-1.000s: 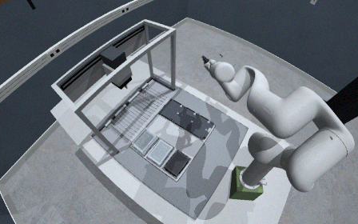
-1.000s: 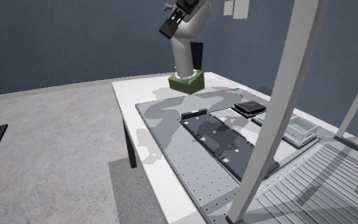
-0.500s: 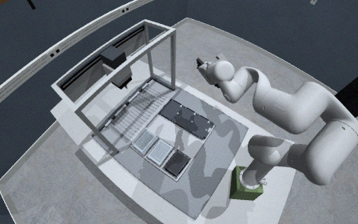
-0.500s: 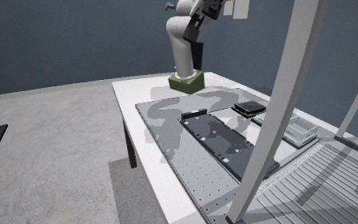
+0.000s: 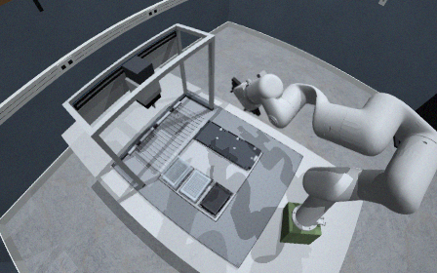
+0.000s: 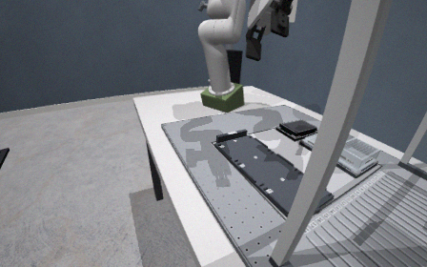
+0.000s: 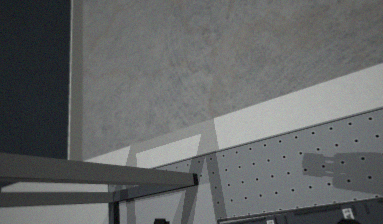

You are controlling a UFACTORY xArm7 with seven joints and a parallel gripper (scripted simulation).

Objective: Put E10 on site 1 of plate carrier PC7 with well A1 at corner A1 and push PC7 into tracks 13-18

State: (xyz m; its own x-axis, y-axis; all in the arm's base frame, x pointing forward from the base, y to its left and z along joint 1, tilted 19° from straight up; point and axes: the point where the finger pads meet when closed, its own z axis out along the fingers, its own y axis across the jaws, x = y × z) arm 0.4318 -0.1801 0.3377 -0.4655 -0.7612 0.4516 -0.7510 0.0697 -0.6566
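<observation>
Right now the nest S1 is 34 cm to the left of my hand, 30 cm below it and 6 cm behind it. The rest, counted from my hand: frame post (19 cm ahead, 12 cm to the right, 5 cm below); then plate carrier PC7 (29 cm below, 6 cm to the left, 2 cm ahead).
</observation>
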